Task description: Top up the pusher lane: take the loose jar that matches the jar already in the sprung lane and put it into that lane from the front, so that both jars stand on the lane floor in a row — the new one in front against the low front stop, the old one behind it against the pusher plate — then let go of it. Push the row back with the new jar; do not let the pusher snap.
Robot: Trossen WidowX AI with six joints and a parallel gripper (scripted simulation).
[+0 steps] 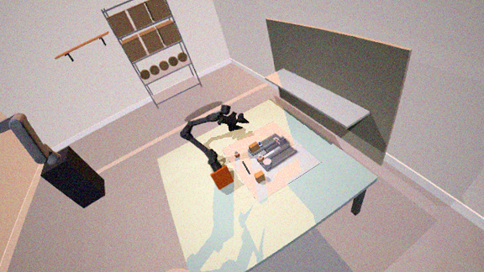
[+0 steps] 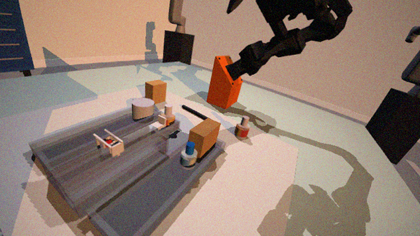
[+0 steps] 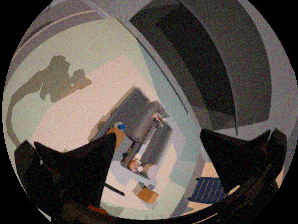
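My gripper tip is now 240 mm to the left of the tan cylinder, 230 mm above it and 20 mm past it. From my gripper tip the other things lie so: cream pusher frame (210 mm below, 140 mm to the right, 80 mm ahead); blue-capped jar (230 mm below, 50 mm ahead, 40 mm to the right); red piece (190 mm below, 160 mm ahead, 130 mm to the right).
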